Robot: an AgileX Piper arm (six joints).
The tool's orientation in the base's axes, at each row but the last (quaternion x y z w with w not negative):
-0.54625, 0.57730, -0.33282, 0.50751
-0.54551, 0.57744, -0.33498, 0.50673
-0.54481, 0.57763, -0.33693, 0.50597
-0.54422, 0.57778, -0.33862, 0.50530
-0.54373, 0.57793, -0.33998, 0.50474
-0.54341, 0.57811, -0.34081, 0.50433
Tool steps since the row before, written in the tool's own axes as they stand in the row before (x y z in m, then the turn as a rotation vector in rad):
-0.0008, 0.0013, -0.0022, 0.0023, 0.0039, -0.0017
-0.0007, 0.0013, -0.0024, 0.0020, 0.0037, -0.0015
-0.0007, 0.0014, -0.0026, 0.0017, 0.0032, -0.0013
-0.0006, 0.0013, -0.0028, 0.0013, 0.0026, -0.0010
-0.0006, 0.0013, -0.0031, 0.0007, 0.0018, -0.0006
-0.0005, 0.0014, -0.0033, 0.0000, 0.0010, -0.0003
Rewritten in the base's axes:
-0.0026, 0.0006, -0.0005, -0.0025, -0.0018, -0.0037
-0.0027, 0.0005, -0.0004, -0.0023, -0.0015, -0.0035
-0.0030, 0.0005, -0.0005, -0.0020, -0.0013, -0.0030
-0.0031, 0.0004, -0.0004, -0.0016, -0.0010, -0.0025
-0.0034, 0.0003, -0.0003, -0.0010, -0.0005, -0.0017
-0.0036, 0.0002, -0.0004, -0.0006, 0.0001, -0.0009

